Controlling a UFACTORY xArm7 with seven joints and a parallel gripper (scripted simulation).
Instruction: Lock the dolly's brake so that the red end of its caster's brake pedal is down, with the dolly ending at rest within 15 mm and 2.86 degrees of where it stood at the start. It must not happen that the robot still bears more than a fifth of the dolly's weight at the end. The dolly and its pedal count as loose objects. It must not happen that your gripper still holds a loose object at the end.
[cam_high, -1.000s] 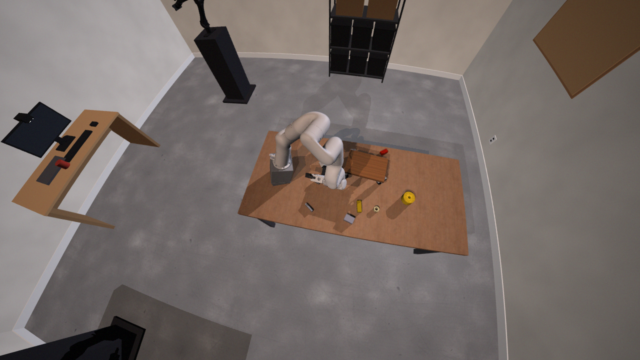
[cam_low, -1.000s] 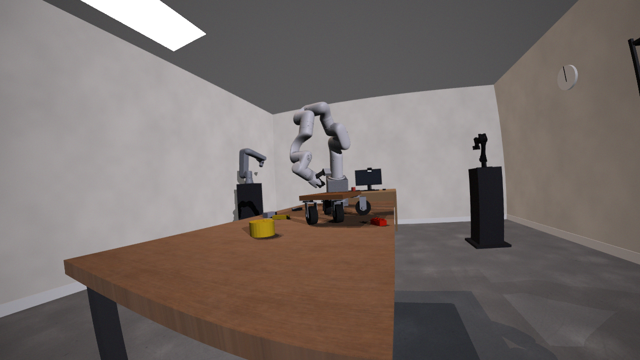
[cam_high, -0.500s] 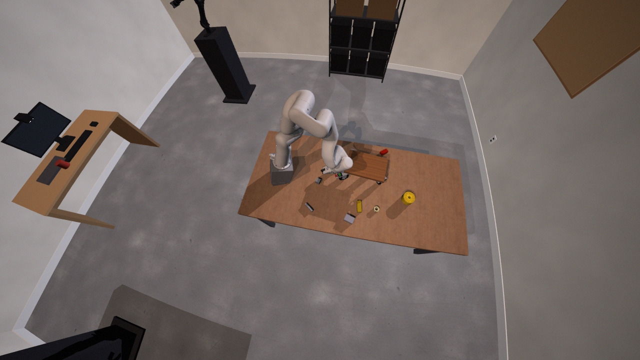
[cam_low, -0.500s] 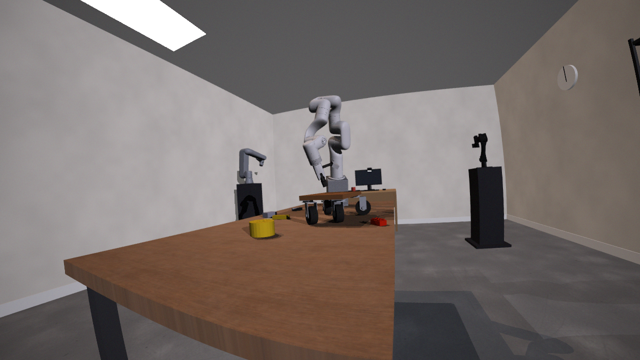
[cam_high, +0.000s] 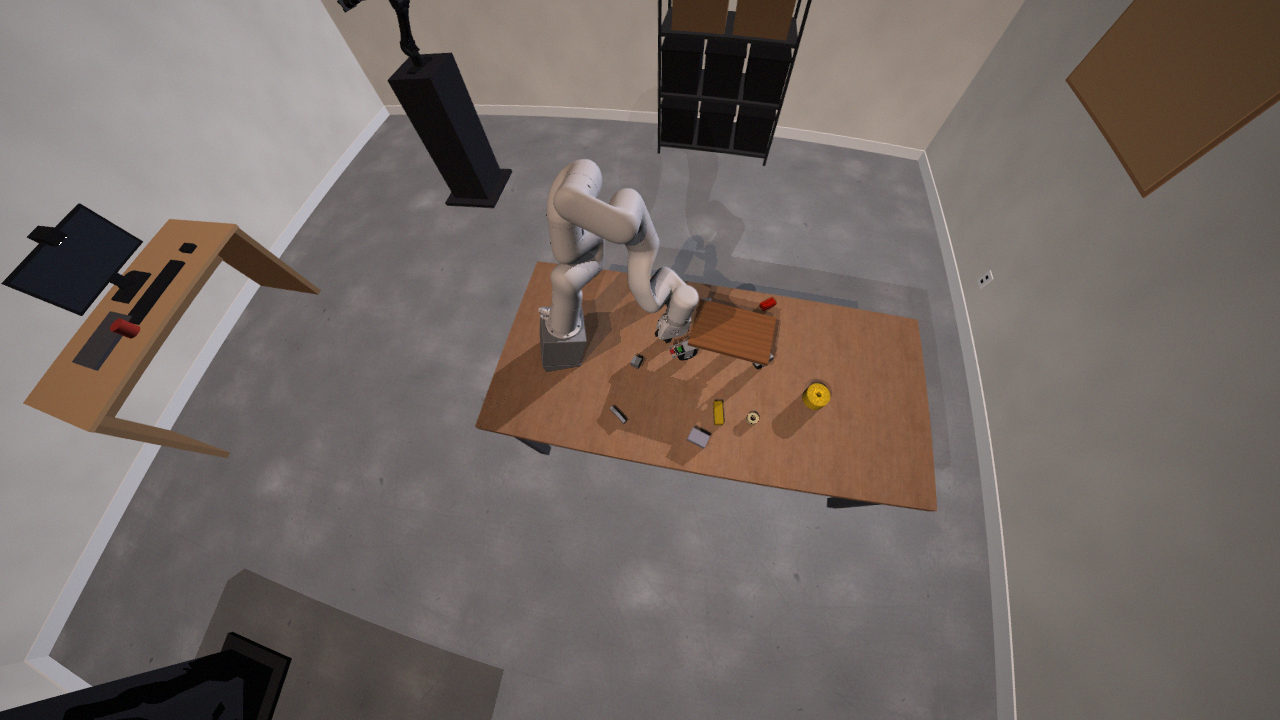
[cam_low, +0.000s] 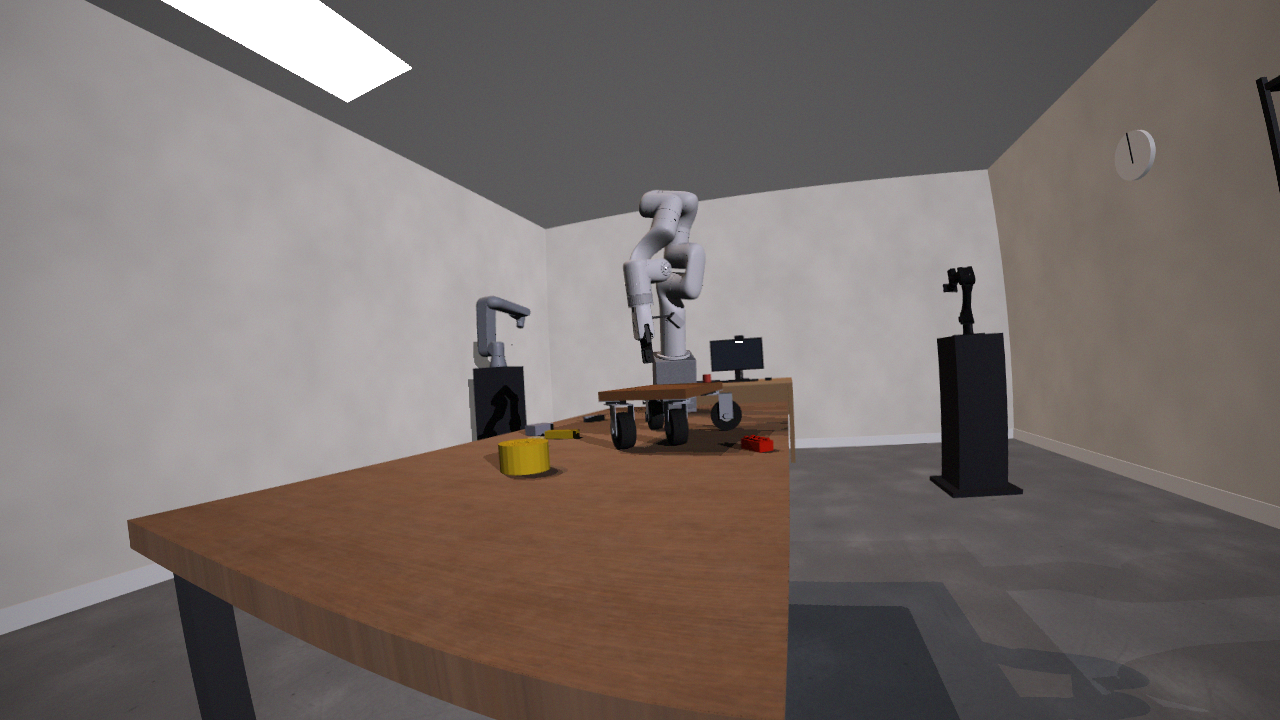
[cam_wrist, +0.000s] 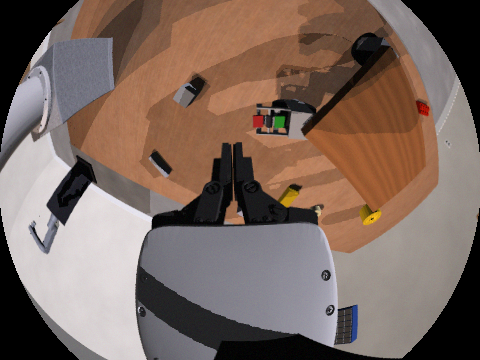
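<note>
The brake pedal is 3 cm ahead of my hand, 1 cm to the left of it and 13 cm below it. From my hand the other things lie so: yellow bar 22 cm ahead, 18 cm to the right, 20 cm below; red brick 39 cm ahead, 33 cm to the left, 19 cm below; grey box 16 cm ahead, 29 cm to the right, 19 cm below.
</note>
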